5 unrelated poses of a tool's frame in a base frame.
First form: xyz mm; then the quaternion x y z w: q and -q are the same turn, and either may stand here.
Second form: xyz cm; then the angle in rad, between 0 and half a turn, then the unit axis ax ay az. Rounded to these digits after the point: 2 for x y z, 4 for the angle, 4 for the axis.
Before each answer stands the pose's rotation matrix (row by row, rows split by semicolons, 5 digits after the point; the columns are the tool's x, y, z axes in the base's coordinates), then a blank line. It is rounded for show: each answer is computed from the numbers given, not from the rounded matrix.
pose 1, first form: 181.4 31.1 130.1 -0.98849 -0.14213 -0.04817 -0.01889
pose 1, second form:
0.95496 0.27917 0.10060; 0.28281 -0.95888 -0.02365; 0.08986 0.05104 -0.99465

18.14 3.11 13.01 3.1038 0.9887 0.1422 0.0482
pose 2, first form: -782.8 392.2 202.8 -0.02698 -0.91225 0.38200 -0.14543
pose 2, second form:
-0.95624 0.16033 0.24472; -0.06188 0.70670 -0.70481; -0.28595 -0.68911 -0.66585

-78.28 39.22 20.28 2.8497 0.0273 0.9221 -0.3861
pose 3, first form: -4.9 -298.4 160.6 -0.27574 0.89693 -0.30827 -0.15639
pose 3, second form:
-0.79902 -0.59106 -0.11054; -0.39822 0.65788 -0.63924; 0.45054 -0.46675 -0.76102

-0.49 -29.84 16.06 2.8275 0.2792 -0.9081 0.3121
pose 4, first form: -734.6 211.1 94.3 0.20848 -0.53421 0.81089 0.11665
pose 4, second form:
-0.88586 -0.41193 0.21348; -0.03356 -0.40202 -0.91501; 0.46274 -0.81774 0.34231

-73.46 21.11 9.43 2.9078 0.2099 -0.5379 0.8165
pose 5, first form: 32.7 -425.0 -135.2 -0.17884 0.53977 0.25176 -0.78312
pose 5, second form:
0.29053 0.20125 -0.93546; -0.58738 0.80927 -0.00832; 0.75536 0.55189 0.35333

3.27 -42.50 -13.52 1.3423 0.2876 -0.8680 -0.4048
